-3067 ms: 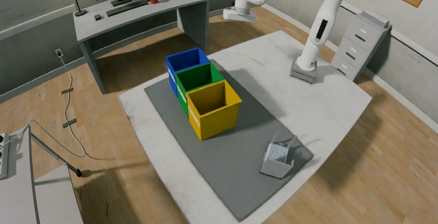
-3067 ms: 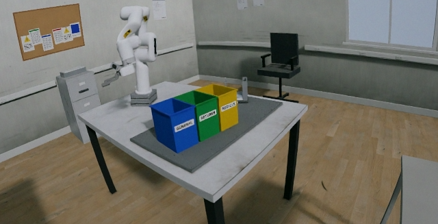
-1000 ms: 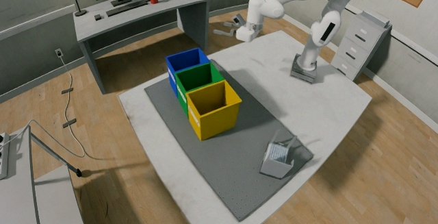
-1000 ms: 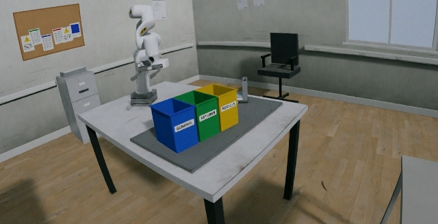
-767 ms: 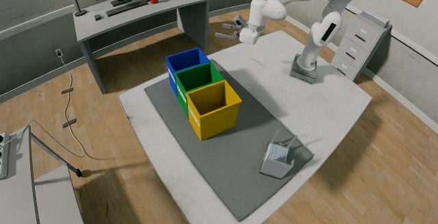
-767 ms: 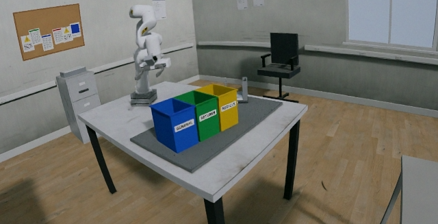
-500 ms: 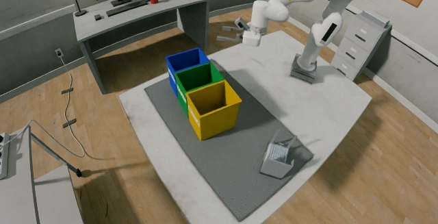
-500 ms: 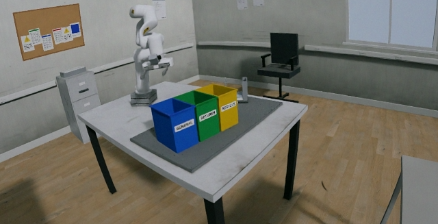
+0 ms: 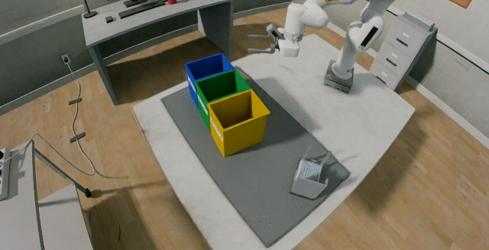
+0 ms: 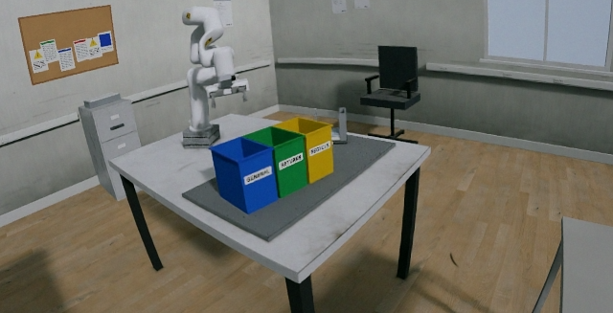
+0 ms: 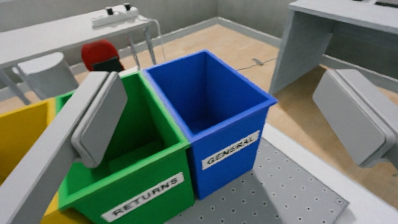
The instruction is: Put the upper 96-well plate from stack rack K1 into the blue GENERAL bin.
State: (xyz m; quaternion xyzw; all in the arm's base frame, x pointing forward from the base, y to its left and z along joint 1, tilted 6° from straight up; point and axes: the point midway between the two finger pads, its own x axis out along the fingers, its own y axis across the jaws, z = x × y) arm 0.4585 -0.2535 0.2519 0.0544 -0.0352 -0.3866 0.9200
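Right now my hand is 460 mm to the right of the white plate, 260 mm above it and 150 mm short of it. From my hand the other things lie so: green bin: 200 mm below, 170 mm ahead, 10 mm to the left; then blue general bin: 200 mm below, 130 mm ahead, 120 mm to the right; then yellow bin: 200 mm below, 200 mm ahead, 130 mm to the left.
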